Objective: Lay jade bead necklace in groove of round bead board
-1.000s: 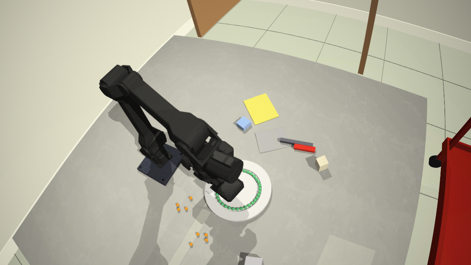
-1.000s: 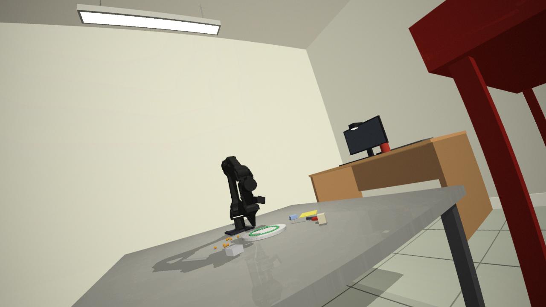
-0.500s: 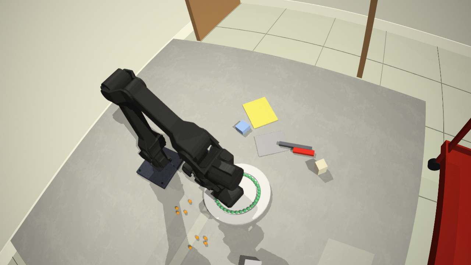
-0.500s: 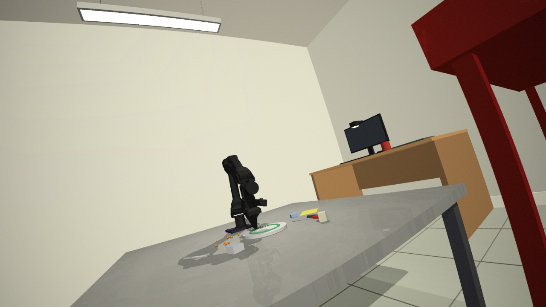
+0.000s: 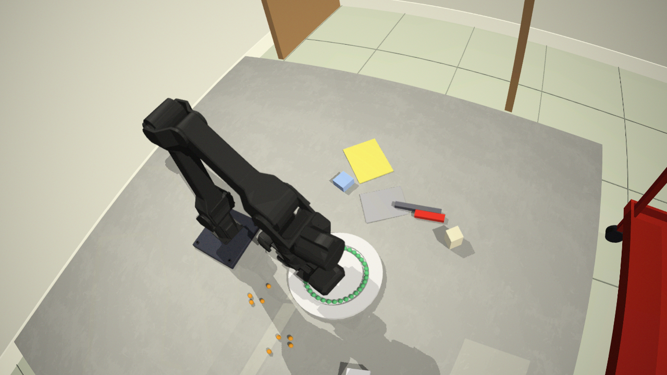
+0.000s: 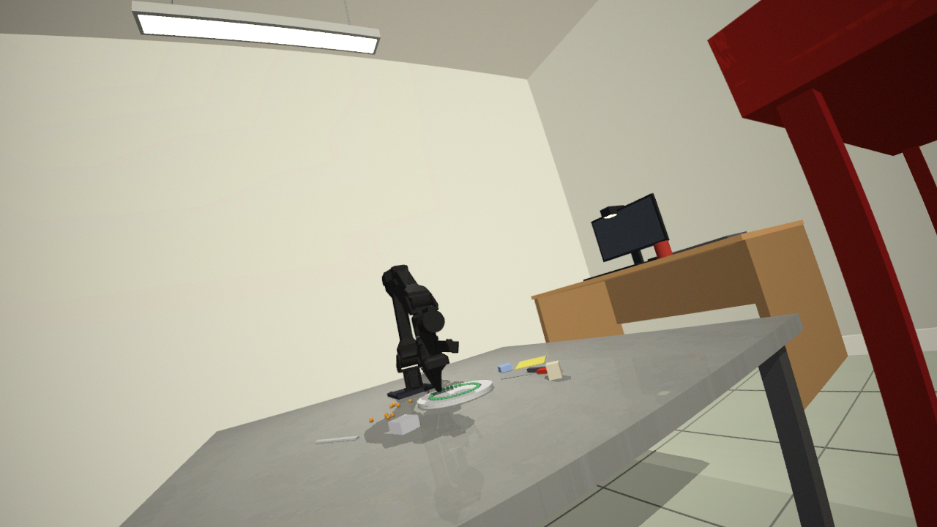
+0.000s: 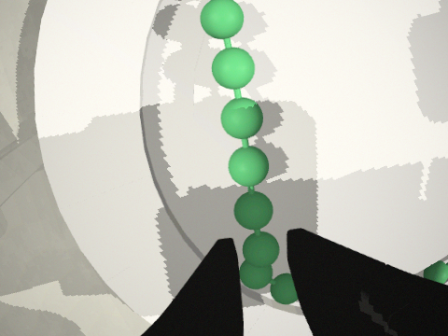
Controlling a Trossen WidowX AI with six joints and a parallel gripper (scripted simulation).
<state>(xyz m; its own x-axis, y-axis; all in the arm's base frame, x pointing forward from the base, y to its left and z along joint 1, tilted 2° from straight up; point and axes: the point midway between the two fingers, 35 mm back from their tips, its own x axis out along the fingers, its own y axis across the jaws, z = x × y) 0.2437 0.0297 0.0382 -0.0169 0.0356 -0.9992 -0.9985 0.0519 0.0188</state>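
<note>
The inner disc lies 5 cm ahead of my gripper tip, 3 cm to the left of it and 1 cm below it. The rest, counted from my gripper tip: blue cube 9 cm behind, 23 cm to the left, 1 cm below; then grey sheet 3 cm ahead, 24 cm to the left, 2 cm below; then bead board 5 cm ahead, 3 cm to the left, 1 cm below.
</note>
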